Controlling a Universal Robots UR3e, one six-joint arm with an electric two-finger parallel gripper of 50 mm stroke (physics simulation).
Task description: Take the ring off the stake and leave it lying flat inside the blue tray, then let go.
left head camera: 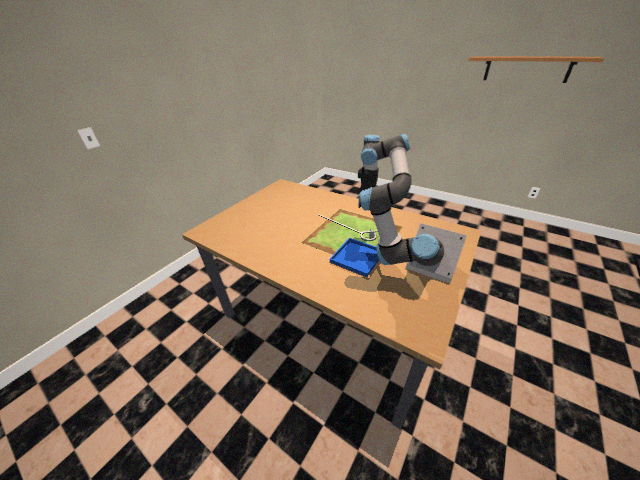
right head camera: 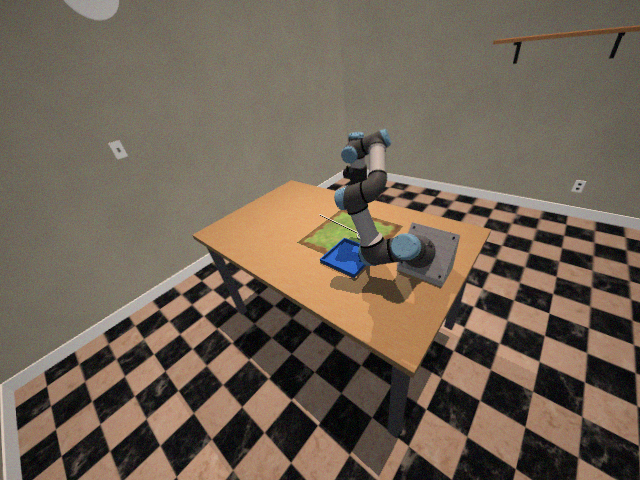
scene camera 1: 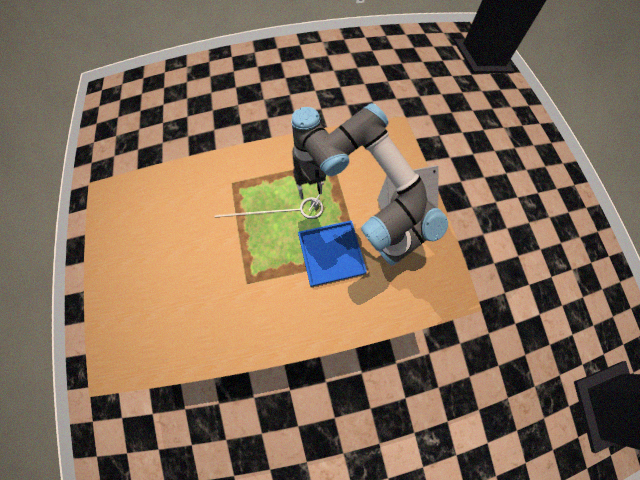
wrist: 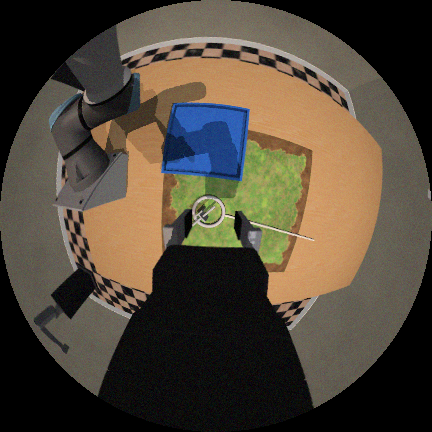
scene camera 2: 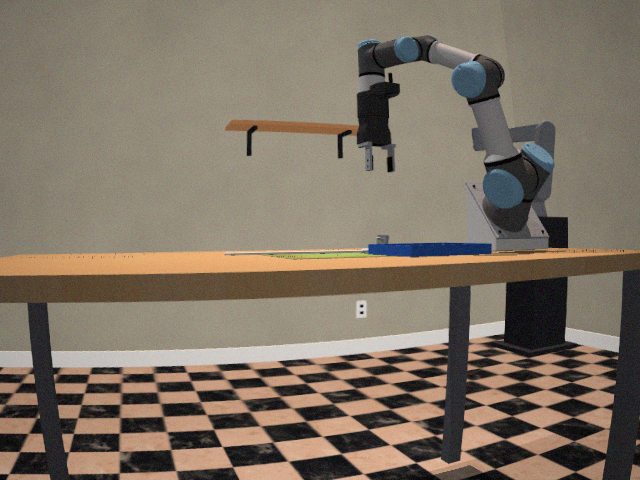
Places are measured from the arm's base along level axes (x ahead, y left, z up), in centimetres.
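Where they show: gripper, fingertip midpoint: (scene camera 1: 310,193) (wrist: 212,218) (scene camera 2: 380,171); arm's base, link origin: (right head camera: 418,251) (wrist: 89,172) (scene camera 2: 503,213).
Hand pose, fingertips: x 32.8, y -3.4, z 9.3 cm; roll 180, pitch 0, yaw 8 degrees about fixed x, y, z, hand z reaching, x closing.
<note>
Things, the pixels of their centre, and the offset from my fingertips. "spot": a spot on its surface instead. Level surfaces: height alone.
- white ring, surface spot: (wrist: 208,196) (scene camera 1: 314,216) (left head camera: 365,238) spot: dx -1.4, dy -0.1, dz -17.7 cm
- small grey stake, body centre: (scene camera 2: 381,248) (wrist: 203,214) (scene camera 1: 313,205) dx -1.8, dy -4.6, dz -17.7 cm
- long thin white rod, surface spot: (wrist: 270,227) (scene camera 1: 263,212) spot: dx +16.4, dy -5.2, dz -18.0 cm
- blue tray, body centre: (scene camera 2: 429,248) (wrist: 205,137) (scene camera 1: 331,252) (right head camera: 348,256) (left head camera: 357,255) dx -4.7, dy +14.2, dz -17.4 cm
- green mat with a brown border, surface height: dz -18.5 cm
- wooden table, surface height: dz -18.5 cm
The white ring (left head camera: 361,237) (scene camera 1: 311,218) (wrist: 208,196) lies low over the green mat, around a small grey stake (scene camera 1: 314,205) (scene camera 2: 382,239). A long thin white rod (left head camera: 338,224) (scene camera 1: 258,212) (wrist: 270,227) runs outward from the ring's edge. The blue tray (left head camera: 356,258) (right head camera: 341,256) (scene camera 1: 334,263) (scene camera 2: 429,250) (wrist: 200,120) stands beside the ring and overlaps the mat's edge. My gripper (scene camera 1: 310,193) (scene camera 2: 379,168) (wrist: 212,218) is open, points down and hangs high above the stake area, with nothing between its fingers. The arm hides the ring in the right head view.
The green mat with a brown border (scene camera 1: 273,242) (wrist: 275,185) lies on the wooden table (scene camera 1: 170,289) (scene camera 2: 155,266). The robot's grey base plate (left head camera: 452,248) (right head camera: 444,253) is at the table's right end. The arm's shadow falls across the tray.
</note>
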